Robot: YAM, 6 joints.
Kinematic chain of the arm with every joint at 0, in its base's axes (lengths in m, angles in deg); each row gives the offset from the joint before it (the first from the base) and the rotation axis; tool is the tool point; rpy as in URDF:
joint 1: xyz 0 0 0.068 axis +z
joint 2: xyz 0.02 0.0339 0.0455 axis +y
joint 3: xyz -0.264 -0.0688 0 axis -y
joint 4: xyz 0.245 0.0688 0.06 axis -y
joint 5: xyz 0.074 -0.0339 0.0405 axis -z
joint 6: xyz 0.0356 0 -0.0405 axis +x
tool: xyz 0 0 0 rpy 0 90 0
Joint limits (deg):
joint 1: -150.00..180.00
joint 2: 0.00..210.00
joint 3: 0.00..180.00
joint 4: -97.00..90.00
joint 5: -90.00..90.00
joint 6: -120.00..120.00
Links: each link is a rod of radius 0.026 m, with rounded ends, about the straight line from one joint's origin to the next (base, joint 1, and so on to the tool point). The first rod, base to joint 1, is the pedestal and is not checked.
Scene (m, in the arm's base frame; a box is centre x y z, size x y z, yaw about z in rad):
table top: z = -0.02
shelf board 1: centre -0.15 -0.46 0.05 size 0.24 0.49 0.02 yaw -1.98
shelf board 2: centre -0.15 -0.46 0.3 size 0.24 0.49 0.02 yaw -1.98
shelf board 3: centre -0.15 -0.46 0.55 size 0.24 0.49 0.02 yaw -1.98
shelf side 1: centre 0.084 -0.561 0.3 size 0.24 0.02 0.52 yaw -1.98
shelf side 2: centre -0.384 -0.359 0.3 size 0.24 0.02 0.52 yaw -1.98
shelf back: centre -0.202 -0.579 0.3 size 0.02 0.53 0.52 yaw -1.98
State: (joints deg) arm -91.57 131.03 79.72 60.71 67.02 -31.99
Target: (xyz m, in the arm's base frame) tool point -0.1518 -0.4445 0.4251
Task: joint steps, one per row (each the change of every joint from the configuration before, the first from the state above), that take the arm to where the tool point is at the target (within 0.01 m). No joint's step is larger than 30 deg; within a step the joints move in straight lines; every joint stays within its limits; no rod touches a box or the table.
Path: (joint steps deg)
1: 6.06 -14.41 -21.24 1.58 4.32 0.00
2: 6.05 -14.41 -21.25 1.58 4.32 0.00
3: 29.32 -20.06 5.95 1.55 0.73 0.00
4: 29.32 -20.06 5.94 1.54 0.72 0.00
5: 29.32 -20.06 5.95 1.55 0.72 0.00
6: 29.32 -20.06 5.94 1.54 0.73 0.00
7: 29.32 -20.06 5.95 1.55 0.72 0.00
8: 0.04 8.25 25.37 -2.77 -5.28 0.00
9: 0.04 8.24 25.37 -2.78 -5.29 0.00
10: 0.04 8.25 25.37 -2.77 -5.29 0.00

